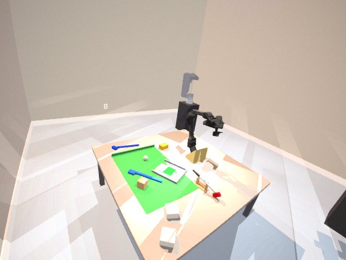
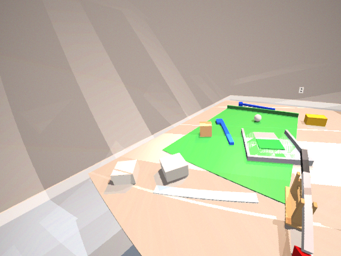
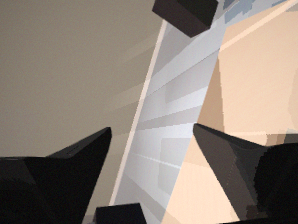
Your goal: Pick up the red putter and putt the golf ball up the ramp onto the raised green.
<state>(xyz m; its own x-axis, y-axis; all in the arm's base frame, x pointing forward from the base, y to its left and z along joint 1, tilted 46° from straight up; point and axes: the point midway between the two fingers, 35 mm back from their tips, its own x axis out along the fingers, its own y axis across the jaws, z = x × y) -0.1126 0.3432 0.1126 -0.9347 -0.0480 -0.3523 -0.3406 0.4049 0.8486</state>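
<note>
My gripper tip is now 35 cm short of the wooden stand, 18 cm to the right of it and 37 cm above it. The rest, counted from my gripper tip: yellow block 32 cm ahead, 47 cm to the right, 38 cm below; then green mat 63 cm ahead, 17 cm to the right, 40 cm below; then white golf ball 60 cm ahead, 34 cm to the right, 38 cm below.
</note>
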